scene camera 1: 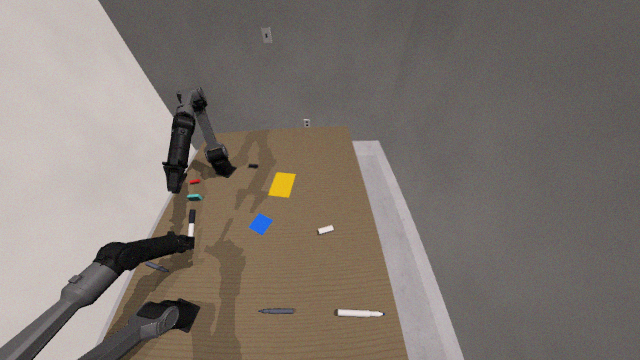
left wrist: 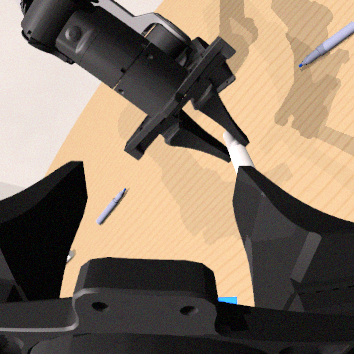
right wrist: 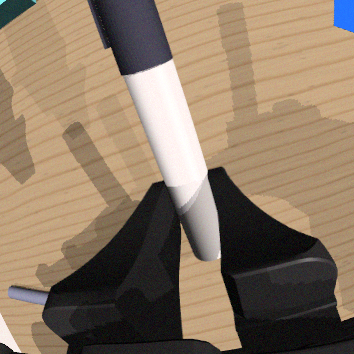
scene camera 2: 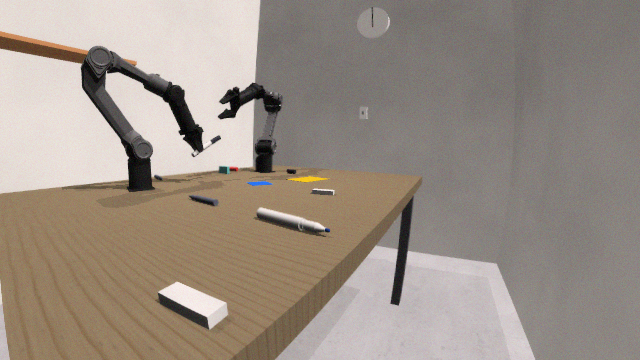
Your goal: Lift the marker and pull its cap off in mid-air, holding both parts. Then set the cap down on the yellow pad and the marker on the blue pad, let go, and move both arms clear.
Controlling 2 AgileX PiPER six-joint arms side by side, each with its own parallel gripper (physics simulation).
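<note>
The marker's white body (scene camera 1: 191, 229) (scene camera 2: 202, 148) (left wrist: 241, 156) (right wrist: 165, 122) is held in the air, its dark cap (scene camera 1: 192, 216) (scene camera 2: 216, 138) (right wrist: 142, 37) still on the end. My right gripper (scene camera 1: 191, 242) (scene camera 2: 198, 149) (left wrist: 237, 148) (right wrist: 192, 193) is shut on the body near its bare end. My left gripper (scene camera 1: 174, 190) (scene camera 2: 223, 108) (left wrist: 159, 181) is open, with nothing between its fingers, apart from the marker and higher. One left finger hides the cap in the left wrist view. The yellow pad (scene camera 1: 282, 185) (scene camera 2: 307, 179) and blue pad (scene camera 1: 261, 224) (scene camera 2: 259, 183) lie flat on the table.
A teal block (scene camera 1: 194, 197) (scene camera 2: 224, 170), a red piece (scene camera 1: 194, 181) and a black piece (scene camera 1: 253, 165) lie near the left arm. A white block (scene camera 1: 325, 229), a large white pen (scene camera 1: 360, 313) (scene camera 2: 290, 220) and dark pens (scene camera 1: 276, 311) (scene camera 1: 157, 266) also lie on the table.
</note>
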